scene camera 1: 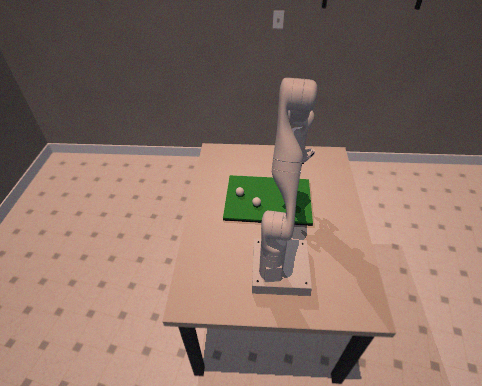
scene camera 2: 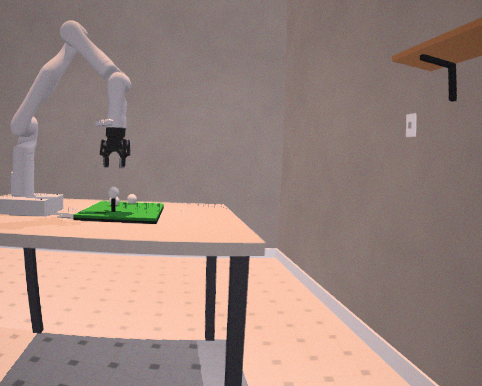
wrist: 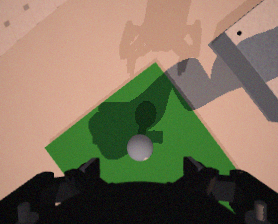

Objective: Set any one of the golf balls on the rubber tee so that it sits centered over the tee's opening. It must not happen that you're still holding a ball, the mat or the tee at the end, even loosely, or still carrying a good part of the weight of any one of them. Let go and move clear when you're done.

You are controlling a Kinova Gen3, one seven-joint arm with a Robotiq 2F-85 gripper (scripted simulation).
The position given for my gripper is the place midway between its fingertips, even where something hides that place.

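Note:
You can find my gripper (scene camera 2: pixel 113 167) from scene camera 2, and the wrist view shows my gripper (wrist: pixel 141 166) as well.

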